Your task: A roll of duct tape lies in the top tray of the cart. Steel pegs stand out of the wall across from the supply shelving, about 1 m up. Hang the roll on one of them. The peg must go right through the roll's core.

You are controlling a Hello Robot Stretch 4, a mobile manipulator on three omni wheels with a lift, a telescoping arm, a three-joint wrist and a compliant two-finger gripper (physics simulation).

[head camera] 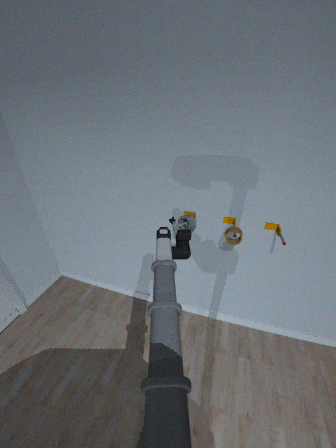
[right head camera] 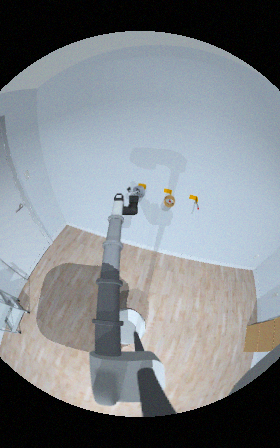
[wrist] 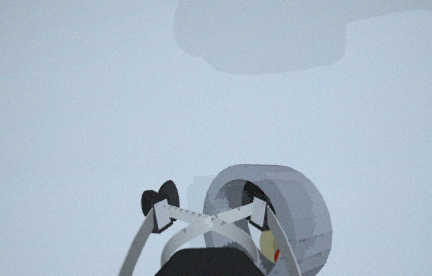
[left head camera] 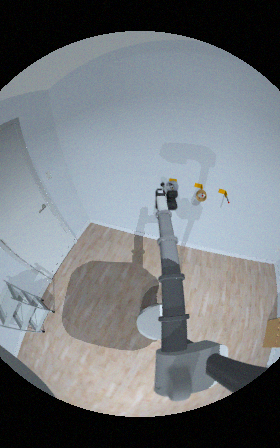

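Pixels of known places: gripper, fingertip midpoint: [head camera: 179, 218] [right head camera: 133, 187] [wrist: 210, 195] [left head camera: 166, 182]; robot's base, origin of the base link: [right head camera: 125, 325] [left head camera: 155, 320].
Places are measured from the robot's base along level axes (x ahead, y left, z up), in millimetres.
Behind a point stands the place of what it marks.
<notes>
The grey duct tape roll [head camera: 192, 220] {x 963, y -162, z 1042 mm} [right head camera: 142, 190] {x 957, y -167, z 1033 mm} [wrist: 311, 220] {x 949, y -165, z 1022 mm} is at the leftmost peg, below its yellow bracket [head camera: 190, 214] {x 999, y -155, z 1055 mm} [left head camera: 173, 180] {x 1002, y -151, z 1055 mm}. In the wrist view it is turned sideways; the peg's red tip [wrist: 277, 256] {x 942, y -139, z 1001 mm} and part of a beige ring [wrist: 268, 244] {x 1014, y -148, z 978 mm} show through its core. How far the peg goes through is hidden. My gripper [wrist: 210, 195] {x 1012, y -95, z 1027 mm} is partly open, its left finger outside the roll and its right finger at the core, with the roll's near wall between them, apparently not clamped.
A tan roll [head camera: 233, 235] {x 892, y -380, z 986 mm} [left head camera: 200, 195] [right head camera: 169, 201] {x 885, y -388, z 982 mm} hangs on the middle peg. The right peg [head camera: 281, 236] {x 869, y -643, z 989 mm} is bare. My extended arm [head camera: 165, 330] {x 307, y -1, z 1141 mm} reaches toward the wall. A metal frame stands at the far left and a cardboard box [left head camera: 272, 332] [right head camera: 262, 336] {x -715, y -1662, z 321 mm} at the right.
</notes>
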